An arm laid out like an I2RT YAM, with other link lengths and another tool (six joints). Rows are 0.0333 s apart.
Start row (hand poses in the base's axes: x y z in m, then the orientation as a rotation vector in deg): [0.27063, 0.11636, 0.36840, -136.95, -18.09, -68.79]
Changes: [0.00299, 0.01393, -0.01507, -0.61, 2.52, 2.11]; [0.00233, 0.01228, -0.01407, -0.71, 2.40, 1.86]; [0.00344, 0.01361, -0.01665, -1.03, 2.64, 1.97]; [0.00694, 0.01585, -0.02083, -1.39, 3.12, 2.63]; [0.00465, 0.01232, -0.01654, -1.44, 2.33, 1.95]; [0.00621, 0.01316, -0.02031, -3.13, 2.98, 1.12]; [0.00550, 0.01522, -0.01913, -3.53, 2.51, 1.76]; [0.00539, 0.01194, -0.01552, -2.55, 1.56, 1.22]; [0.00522, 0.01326, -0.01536, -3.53, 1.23, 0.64]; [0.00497, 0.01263, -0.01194, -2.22, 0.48, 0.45]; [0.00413, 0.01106, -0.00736, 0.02, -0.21, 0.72]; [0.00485, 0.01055, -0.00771, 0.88, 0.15, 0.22]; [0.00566, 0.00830, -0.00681, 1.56, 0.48, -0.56]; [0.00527, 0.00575, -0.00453, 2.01, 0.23, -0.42]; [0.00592, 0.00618, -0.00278, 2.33, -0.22, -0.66]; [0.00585, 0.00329, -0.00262, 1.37, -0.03, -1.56]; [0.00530, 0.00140, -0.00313, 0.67, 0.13, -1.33]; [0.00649, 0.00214, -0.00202, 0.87, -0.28, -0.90]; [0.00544, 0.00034, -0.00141, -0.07, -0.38, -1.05]
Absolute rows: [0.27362, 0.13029, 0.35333, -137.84, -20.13, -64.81]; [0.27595, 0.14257, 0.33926, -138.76, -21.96, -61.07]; [0.27939, 0.15618, 0.32261, -139.92, -24.02, -56.97]; [0.28633, 0.17203, 0.30178, -141.15, -26.88, -51.94]; [0.29098, 0.18435, 0.28524, -142.32, -29.21, -48.14]; [0.29719, 0.19751, 0.26493, -145.48, -31.22, -43.64]; [0.30269, 0.21273, 0.24580, -148.46, -34.38, -39.35]; [0.30808, 0.22467, 0.23028, -150.50, -36.69, -36.51]; [0.31330, 0.23793, 0.21492, -153.61, -38.85, -34.05]; [0.31827, 0.25056, 0.20298, -155.48, -40.37, -32.85]; [0.32240, 0.26162, 0.19562, -155.07, -41.36, -32.98]; [0.32725, 0.27217, 0.18791, -154.17, -41.19, -32.90]; [0.33291, 0.28047, 0.18110, -153.07, -39.60, -32.70]; [0.33818, 0.28622, 0.17657, -151.44, -38.07, -32.89]; [0.34410, 0.29240, 0.17379, -149.56, -36.23, -33.79]; [0.34995, 0.29569, 0.17117, -148.99, -33.64, -34.53]; [0.35525, 0.29709, 0.16804, -148.96, -31.62, -34.87]; [0.36174, 0.29923, 0.16602, -148.48, -30.19, -35.64]; [0.36718, 0.29957, 0.16461, -148.91, -29.01, -36.48]
